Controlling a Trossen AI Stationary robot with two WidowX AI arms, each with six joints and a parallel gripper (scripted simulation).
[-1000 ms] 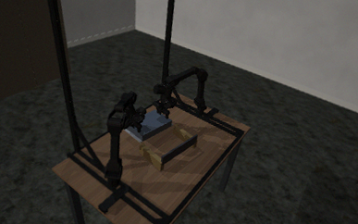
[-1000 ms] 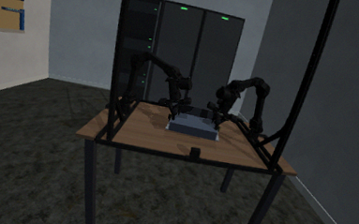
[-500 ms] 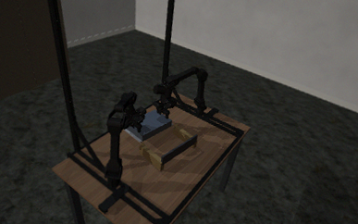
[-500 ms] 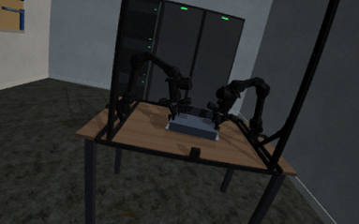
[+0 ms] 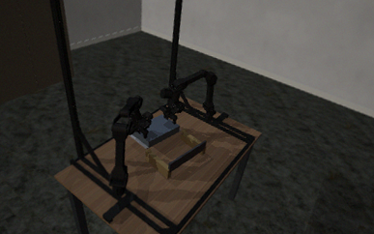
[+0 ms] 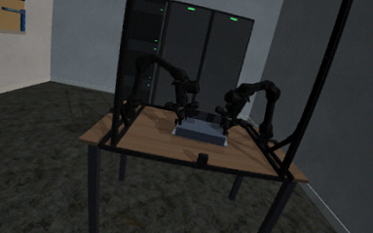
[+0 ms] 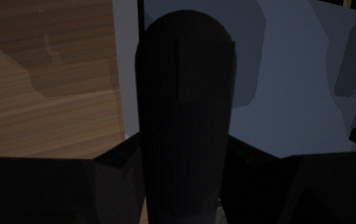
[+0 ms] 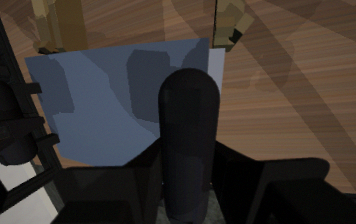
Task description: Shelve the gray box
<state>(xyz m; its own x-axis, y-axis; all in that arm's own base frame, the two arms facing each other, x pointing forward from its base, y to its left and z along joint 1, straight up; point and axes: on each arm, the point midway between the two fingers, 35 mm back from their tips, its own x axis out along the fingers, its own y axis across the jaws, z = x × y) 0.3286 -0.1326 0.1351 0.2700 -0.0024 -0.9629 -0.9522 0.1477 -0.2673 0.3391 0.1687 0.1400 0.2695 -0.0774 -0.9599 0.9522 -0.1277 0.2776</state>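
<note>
My right gripper is now 20 mm short of the gray box, 120 mm to the right of it and 50 mm above it. From my right hand the other things lie so: dark bar (320 mm ahead, 80 mm to the left, 80 mm below).
Right now my left hand is 120 mm to the left of the gray box, 40 mm above it and 20 mm past it. From my left hand the other things lie so: dark bar (280 mm ahead, 170 mm to the right, 80 mm below).
</note>
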